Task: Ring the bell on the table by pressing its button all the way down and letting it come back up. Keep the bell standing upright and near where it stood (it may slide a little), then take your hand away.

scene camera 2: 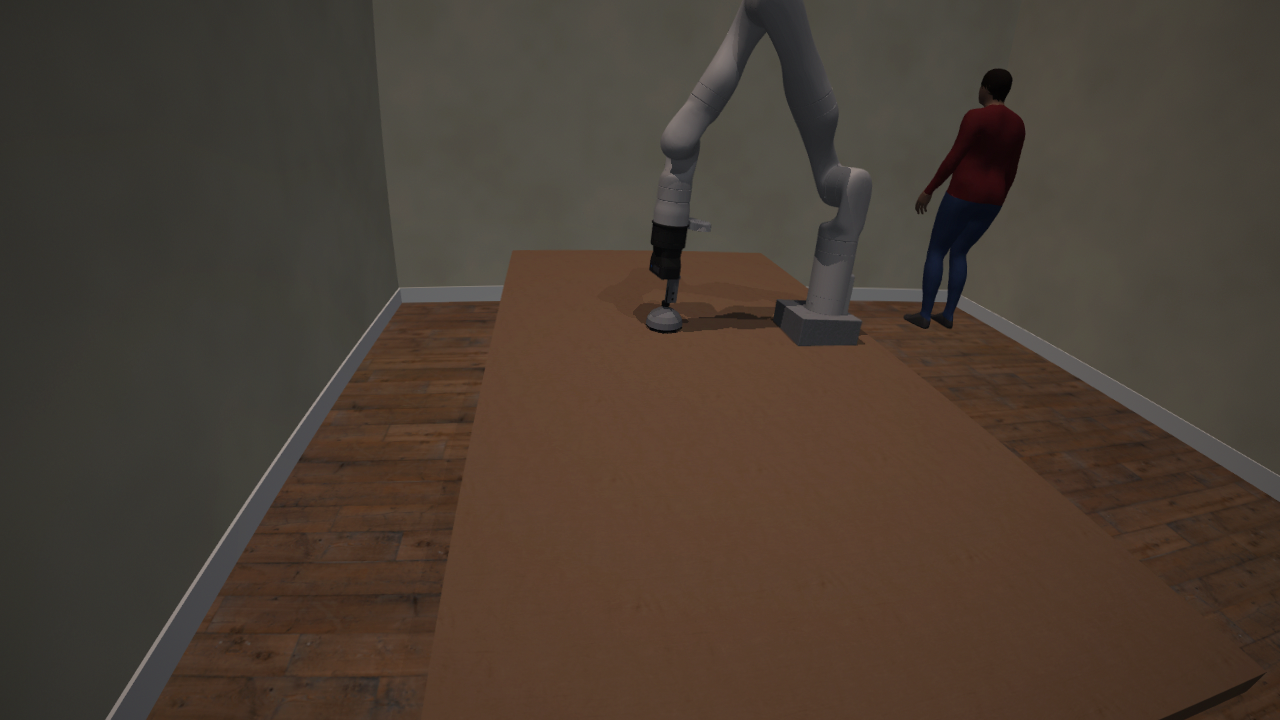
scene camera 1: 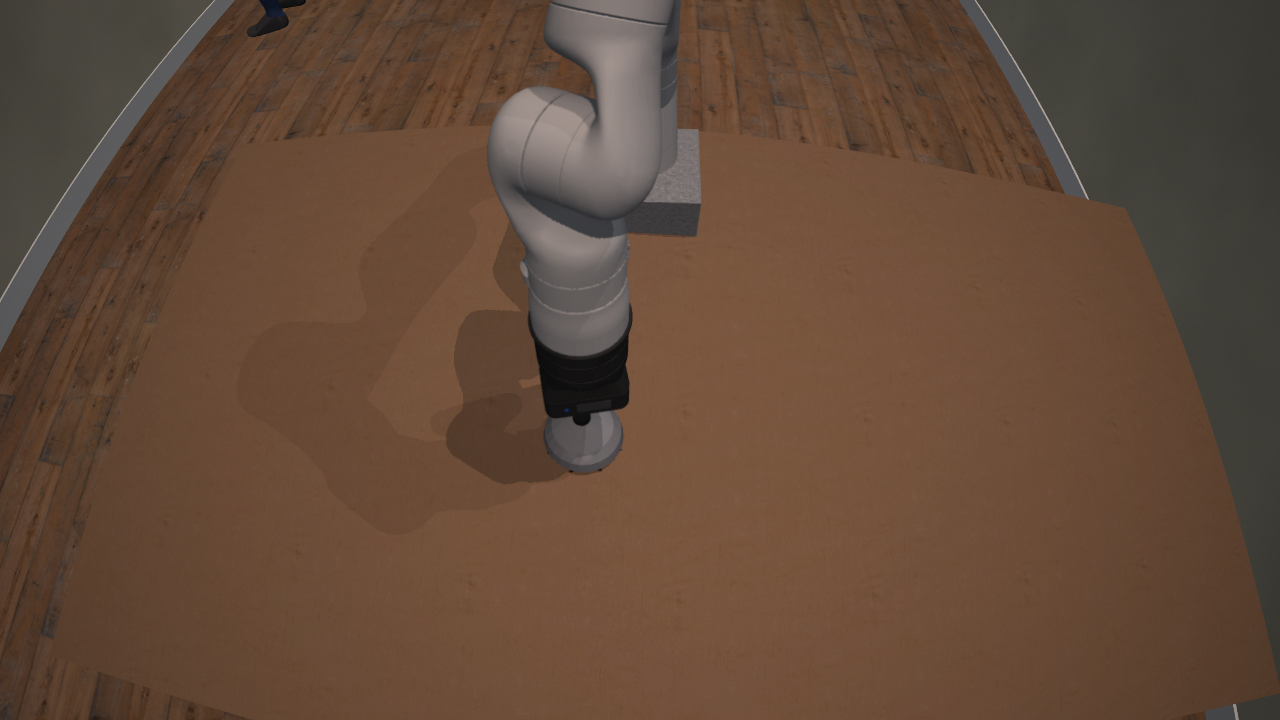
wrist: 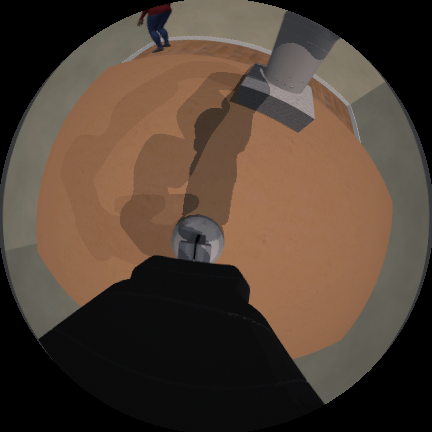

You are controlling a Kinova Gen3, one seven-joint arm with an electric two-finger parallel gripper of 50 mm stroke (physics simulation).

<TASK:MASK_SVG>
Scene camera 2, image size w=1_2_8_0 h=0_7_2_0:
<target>my gripper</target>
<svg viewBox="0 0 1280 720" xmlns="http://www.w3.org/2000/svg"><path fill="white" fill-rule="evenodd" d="M653 224L651 234L653 253L650 259L649 270L661 280L667 280L665 301L667 303L676 303L679 279L681 278L680 257L682 249L685 248L688 228L667 228Z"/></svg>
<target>dome bell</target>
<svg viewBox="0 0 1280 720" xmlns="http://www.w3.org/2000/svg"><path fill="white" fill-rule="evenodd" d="M663 300L662 307L655 308L648 314L646 325L650 327L650 330L658 331L662 334L667 332L676 333L677 329L682 328L682 318L676 310L669 307L670 303Z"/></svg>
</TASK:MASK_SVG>
